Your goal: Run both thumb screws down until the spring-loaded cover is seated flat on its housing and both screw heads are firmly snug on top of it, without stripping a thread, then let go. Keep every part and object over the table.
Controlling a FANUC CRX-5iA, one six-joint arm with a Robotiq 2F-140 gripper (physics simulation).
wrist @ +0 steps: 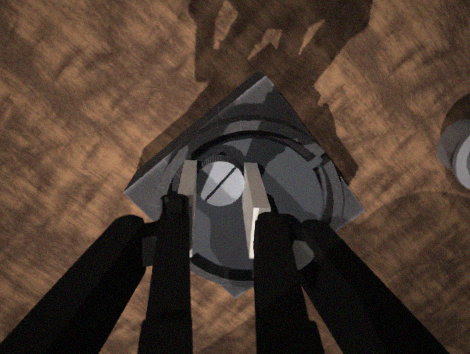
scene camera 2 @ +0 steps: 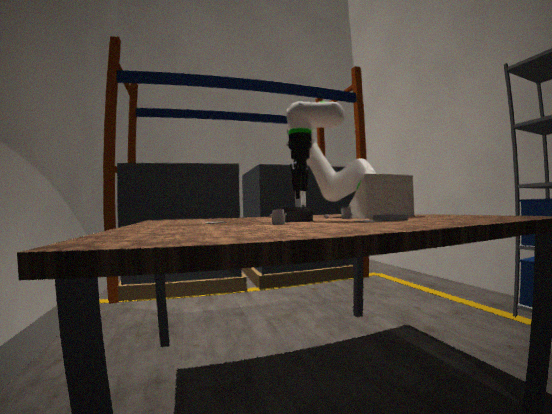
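Where they show: gripper, fingertip midpoint: [wrist: 219, 181]; arm's base at its link origin: [scene camera 2: 376, 197].
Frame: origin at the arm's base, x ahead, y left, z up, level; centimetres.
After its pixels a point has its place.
The dark square housing [scene camera 2: 302, 216] {y 7.0, x 44.4, z -7.3 cm} [wrist: 350, 207] {y 4.8, x 51.3, z -5.3 cm} sits on the table, turned corner-on in the wrist view. Its round grey cover [wrist: 292, 185] {y 3.6, x 46.1, z -4.2 cm} lies inside a dark ring-shaped gap. My gripper [scene camera 2: 300, 204] {y 1.0, x 42.0, z -3.7 cm} [wrist: 219, 181] {y 1.0, x 42.0, z -3.7 cm} points down over it, shut on one thumb screw [wrist: 222, 186] {y 1.1, x 42.1, z -2.9 cm}. That screw's bright slotted head shows between the pale fingertips, its slot slanting. The other thumb screw cannot be made out; the right finger covers that part of the cover. How flat the cover sits and the gap under the gripped head cannot be told.
A small grey cylinder [scene camera 2: 278, 216] {y 16.5, x 58.3, z -6.6 cm} stands just left of the housing in the scene view. A round grey object [wrist: 462, 155] {y 13.1, x 55.6, z -5.9 cm} shows at the wrist view's right edge. A pale box [scene camera 2: 389, 195] {y 10.2, x 1.9, z 0.5 cm} and flat grey plate [scene camera 2: 390, 217] {y 30.7, x 22.7, z -8.0 cm} are farther right. A thin flat piece [scene camera 2: 215, 222] {y -9.5, x 74.6, z -9.0 cm} lies left.
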